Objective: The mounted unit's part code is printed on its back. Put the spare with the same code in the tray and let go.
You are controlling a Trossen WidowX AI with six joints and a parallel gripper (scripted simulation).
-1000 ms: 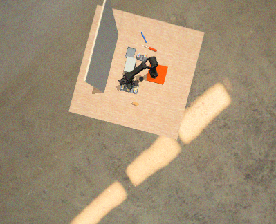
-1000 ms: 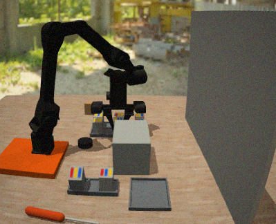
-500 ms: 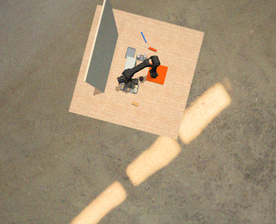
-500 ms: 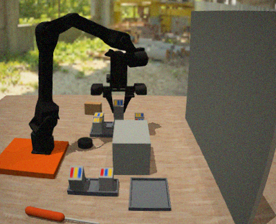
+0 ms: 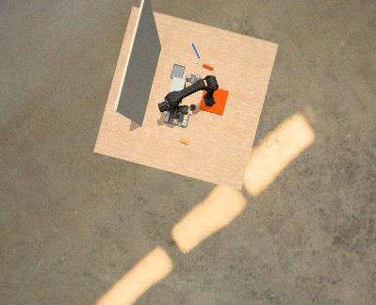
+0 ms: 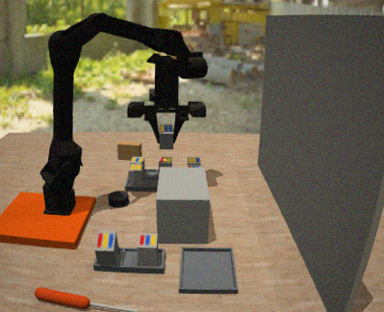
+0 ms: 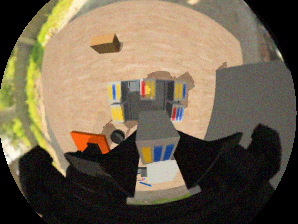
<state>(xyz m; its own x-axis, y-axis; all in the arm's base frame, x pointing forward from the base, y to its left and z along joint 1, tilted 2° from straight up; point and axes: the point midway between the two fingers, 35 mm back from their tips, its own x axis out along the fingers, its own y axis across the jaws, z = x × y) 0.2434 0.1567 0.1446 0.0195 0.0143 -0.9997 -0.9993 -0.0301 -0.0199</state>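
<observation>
My gripper tip is now 36 cm to the left of the dark tray, 12 cm above it and 7 cm short of it. The rest, counted from my gripper tip: brown block (21 cm to the left, 11 cm behind, 9 cm below); grey mounted unit (18 cm to the right, 7 cm below, 3 cm ahead); black puck (11 cm below, 11 cm behind, 9 cm to the right).
</observation>
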